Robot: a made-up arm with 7 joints. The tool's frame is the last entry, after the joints. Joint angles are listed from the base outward. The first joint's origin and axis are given. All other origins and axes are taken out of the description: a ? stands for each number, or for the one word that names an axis. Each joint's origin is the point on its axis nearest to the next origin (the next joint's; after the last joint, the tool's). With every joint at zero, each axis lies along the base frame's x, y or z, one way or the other. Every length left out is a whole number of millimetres.
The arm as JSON. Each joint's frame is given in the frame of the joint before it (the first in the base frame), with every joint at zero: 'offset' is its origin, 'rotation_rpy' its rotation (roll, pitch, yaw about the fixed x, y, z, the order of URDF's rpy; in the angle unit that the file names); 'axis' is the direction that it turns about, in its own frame. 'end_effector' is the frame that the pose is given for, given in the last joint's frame.
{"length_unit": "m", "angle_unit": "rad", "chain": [
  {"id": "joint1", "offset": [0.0, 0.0, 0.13], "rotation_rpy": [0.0, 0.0, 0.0], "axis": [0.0, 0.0, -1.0]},
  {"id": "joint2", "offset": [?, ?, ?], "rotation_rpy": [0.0, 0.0, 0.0], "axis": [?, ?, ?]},
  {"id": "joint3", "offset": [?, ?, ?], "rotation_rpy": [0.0, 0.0, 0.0], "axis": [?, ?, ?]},
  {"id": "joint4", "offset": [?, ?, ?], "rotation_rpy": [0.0, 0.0, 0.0], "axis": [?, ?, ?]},
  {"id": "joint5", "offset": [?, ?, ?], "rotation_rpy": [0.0, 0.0, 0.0], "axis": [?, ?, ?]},
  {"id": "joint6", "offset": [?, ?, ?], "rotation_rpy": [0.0, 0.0, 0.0], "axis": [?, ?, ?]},
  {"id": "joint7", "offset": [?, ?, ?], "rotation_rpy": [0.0, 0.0, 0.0], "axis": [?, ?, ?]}
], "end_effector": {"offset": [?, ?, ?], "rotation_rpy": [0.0, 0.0, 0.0]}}
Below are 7 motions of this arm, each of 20 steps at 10 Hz.
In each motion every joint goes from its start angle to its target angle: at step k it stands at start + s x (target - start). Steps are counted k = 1, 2, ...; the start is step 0. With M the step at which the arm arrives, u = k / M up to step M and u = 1 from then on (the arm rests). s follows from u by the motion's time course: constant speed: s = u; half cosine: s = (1 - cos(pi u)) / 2; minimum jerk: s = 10 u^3 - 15 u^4 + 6 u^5.
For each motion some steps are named. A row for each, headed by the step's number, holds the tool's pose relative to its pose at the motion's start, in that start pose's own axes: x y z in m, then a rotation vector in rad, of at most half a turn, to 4 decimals.
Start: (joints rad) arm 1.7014 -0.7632 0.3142 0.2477 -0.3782 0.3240 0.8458
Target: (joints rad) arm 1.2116 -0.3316 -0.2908 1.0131 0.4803 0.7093 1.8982
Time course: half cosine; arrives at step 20
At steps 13, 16, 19, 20:
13: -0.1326 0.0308 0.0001 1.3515 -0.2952 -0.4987
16: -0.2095 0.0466 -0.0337 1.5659 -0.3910 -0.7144
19: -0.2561 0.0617 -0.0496 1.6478 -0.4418 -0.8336
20: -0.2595 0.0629 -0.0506 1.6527 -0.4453 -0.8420

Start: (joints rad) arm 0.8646 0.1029 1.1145 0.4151 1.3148 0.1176 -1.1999
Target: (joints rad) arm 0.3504 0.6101 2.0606 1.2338 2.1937 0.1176 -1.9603
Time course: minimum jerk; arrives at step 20
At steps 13, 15, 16, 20:
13: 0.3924 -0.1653 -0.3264 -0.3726 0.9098 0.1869
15: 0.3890 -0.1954 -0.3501 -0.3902 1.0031 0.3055
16: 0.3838 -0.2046 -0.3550 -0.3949 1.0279 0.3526
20: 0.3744 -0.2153 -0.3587 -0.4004 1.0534 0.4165

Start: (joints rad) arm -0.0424 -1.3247 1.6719 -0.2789 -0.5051 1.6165 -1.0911
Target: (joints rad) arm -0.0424 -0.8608 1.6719 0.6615 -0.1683 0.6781 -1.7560
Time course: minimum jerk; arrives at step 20
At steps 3, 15, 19, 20:
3: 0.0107 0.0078 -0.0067 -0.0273 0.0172 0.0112
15: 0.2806 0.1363 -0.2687 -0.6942 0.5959 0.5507
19: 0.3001 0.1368 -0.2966 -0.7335 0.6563 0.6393
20: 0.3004 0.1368 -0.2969 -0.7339 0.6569 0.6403

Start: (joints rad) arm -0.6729 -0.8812 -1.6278 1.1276 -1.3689 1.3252 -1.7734
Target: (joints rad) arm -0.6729 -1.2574 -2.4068 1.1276 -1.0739 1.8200 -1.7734
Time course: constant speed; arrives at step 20
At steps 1, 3, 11, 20:
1: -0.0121 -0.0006 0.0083 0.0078 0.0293 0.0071
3: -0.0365 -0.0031 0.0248 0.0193 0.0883 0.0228
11: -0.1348 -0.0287 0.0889 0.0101 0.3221 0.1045
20: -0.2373 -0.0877 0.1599 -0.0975 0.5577 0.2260

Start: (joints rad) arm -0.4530 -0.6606 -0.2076 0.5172 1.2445 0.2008 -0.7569
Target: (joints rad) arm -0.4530 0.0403 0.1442 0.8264 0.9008 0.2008 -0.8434
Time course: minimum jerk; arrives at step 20
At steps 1, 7, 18, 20:
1: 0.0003 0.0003 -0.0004 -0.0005 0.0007 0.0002
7: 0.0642 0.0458 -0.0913 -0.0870 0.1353 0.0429
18: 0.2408 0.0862 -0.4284 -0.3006 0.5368 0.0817
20: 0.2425 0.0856 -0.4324 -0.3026 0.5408 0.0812

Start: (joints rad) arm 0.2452 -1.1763 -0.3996 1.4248 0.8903 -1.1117 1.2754
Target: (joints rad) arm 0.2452 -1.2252 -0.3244 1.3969 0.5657 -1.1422 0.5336
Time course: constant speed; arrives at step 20
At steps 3, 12, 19, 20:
3: -0.0159 0.0134 -0.0425 -0.1574 0.0233 0.0177
12: -0.0730 0.0249 -0.1786 -0.6312 0.0767 0.0854
19: -0.1245 0.0007 -0.2846 -1.0008 0.0998 0.1511
20: -0.1321 -0.0052 -0.2991 -1.0536 0.1017 0.1613

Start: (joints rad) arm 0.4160 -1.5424 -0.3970 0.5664 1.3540 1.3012 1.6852
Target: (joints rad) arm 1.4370 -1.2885 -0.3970 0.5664 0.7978 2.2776 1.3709
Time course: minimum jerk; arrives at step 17
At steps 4, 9, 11, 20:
4: -0.0666 -0.0262 -0.0011 -0.0257 0.0783 0.1411
9: -0.3742 -0.2742 0.1089 -0.0889 0.4469 0.8624
11: -0.4543 -0.4252 0.2159 -0.0679 0.5873 1.1609
20: -0.4843 -0.6113 0.3744 0.0027 0.7355 1.4860

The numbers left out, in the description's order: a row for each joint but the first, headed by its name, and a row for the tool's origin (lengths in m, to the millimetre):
joint2: xyz -0.13 0.22 0.0, axis 0.0 1.0 0.0
joint3: xyz -0.11 0.0 -0.01, axis 0.0 0.0 -1.0
joint4: xyz 0.41 0.04 0.0, axis 1.0 0.0 0.0
joint5: xyz 0.0 0.14 -0.17, axis 0.0 0.0 -1.0
joint6: xyz 0.27 0.33 0.0, axis 0.0 -1.0 0.0
joint7: xyz 0.07 0.0 0.09, axis 1.0 0.0 0.0
tool: xyz 0.0 0.11 0.12

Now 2 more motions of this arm.
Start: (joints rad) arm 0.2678 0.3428 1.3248 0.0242 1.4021 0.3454 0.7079
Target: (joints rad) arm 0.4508 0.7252 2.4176 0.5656 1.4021 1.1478 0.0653
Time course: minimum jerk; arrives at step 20
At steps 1, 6, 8, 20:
1: 0.0008 -0.0003 -0.0002 -0.0013 -0.0014 -0.0006
6: 0.1105 -0.0509 -0.0192 -0.1885 -0.1961 -0.0880
8: 0.2168 -0.1061 -0.0145 -0.3655 -0.3788 -0.1858
20: 0.6100 -0.3776 0.2979 -1.0603 -1.1367 -0.8288

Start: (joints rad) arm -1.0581 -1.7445 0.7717 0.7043 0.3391 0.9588 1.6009
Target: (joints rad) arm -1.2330 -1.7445 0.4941 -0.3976 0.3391 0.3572 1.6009
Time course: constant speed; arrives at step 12
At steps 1, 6, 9, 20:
1: -0.0199 -0.0189 -0.0054 -0.0415 0.0720 -0.0445
6: -0.1204 -0.1061 -0.0183 -0.2745 0.4111 -0.2431
9: -0.1772 -0.1525 -0.0150 -0.4347 0.5950 -0.3333
20: -0.2270 -0.1946 -0.0046 -0.6092 0.7603 -0.3936

